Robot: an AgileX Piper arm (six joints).
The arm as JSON. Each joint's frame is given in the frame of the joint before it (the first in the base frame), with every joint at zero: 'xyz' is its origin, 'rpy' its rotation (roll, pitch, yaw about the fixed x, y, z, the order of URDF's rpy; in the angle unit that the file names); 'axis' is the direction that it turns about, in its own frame. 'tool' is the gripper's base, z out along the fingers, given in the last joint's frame.
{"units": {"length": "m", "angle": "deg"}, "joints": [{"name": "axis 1", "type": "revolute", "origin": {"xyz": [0.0, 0.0, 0.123], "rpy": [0.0, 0.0, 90.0]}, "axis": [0.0, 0.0, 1.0]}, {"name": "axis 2", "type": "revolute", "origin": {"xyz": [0.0, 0.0, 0.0], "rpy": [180.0, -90.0, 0.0]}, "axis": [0.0, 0.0, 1.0]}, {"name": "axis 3", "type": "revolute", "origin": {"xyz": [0.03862, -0.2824, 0.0], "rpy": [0.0, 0.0, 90.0]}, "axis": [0.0, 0.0, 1.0]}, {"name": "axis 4", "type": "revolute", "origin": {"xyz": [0.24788, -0.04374, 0.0], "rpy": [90.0, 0.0, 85.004]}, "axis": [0.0, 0.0, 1.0]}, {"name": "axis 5", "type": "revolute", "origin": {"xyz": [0.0, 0.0, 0.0], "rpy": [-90.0, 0.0, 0.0]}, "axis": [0.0, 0.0, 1.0]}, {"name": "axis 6", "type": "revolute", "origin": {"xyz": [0.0, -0.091, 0.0], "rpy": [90.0, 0.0, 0.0]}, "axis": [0.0, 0.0, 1.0]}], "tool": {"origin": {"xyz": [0.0, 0.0, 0.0], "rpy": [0.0, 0.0, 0.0]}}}
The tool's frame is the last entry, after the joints.
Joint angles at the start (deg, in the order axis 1, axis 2, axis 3, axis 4, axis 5, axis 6):
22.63 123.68 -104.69 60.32 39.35 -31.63
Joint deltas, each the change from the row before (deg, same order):
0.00 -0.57 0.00 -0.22 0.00 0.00
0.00 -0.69 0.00 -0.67 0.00 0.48
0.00 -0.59 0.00 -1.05 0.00 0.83
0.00 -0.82 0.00 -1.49 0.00 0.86
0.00 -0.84 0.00 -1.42 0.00 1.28
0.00 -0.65 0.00 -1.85 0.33 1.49
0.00 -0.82 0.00 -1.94 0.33 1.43
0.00 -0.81 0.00 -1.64 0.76 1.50
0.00 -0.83 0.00 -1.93 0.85 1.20
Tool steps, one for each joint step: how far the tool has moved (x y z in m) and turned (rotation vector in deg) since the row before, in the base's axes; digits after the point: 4 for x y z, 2 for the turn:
-0.0012 -0.0006 0.0048 0.02 -0.61 0.05
-0.0015 -0.0010 0.0054 -0.14 -0.52 -0.08
-0.0013 -0.0011 0.0042 -0.37 -0.30 -0.18
-0.0019 -0.0016 0.0058 -0.66 -0.67 -0.12
-0.0020 -0.0017 0.0060 -0.40 -0.35 -0.36
-0.0019 -0.0016 0.0039 -0.80 0.01 -0.15
-0.0024 -0.0019 0.0052 -0.85 -0.24 -0.15
-0.0030 -0.0016 0.0051 -0.62 0.20 0.05
-0.0032 -0.0019 0.0049 -1.05 -0.09 0.26

